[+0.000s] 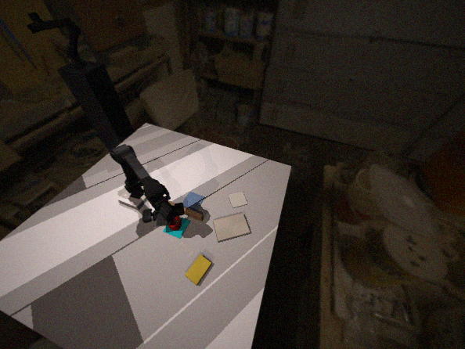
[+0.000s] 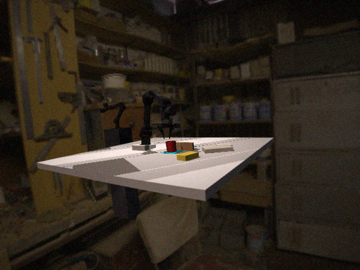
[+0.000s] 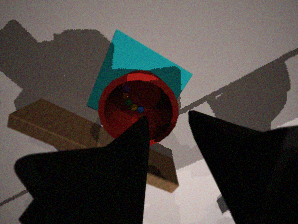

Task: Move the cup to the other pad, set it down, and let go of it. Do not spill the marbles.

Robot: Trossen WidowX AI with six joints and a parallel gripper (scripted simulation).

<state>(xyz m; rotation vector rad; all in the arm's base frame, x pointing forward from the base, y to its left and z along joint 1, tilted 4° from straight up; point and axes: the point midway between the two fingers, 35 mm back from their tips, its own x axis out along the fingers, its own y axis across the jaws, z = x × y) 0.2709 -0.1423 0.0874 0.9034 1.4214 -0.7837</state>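
The red cup is 2 cm ahead of my gripper tip, 1 cm to the left of it and 5 cm below it. Also, from my gripper tip: cyan pad 3 cm ahead, 1 cm to the left, 10 cm below; wooden block 4 cm ahead, 10 cm to the left, 7 cm below; blue pad 6 cm ahead, 19 cm to the left, 10 cm below.
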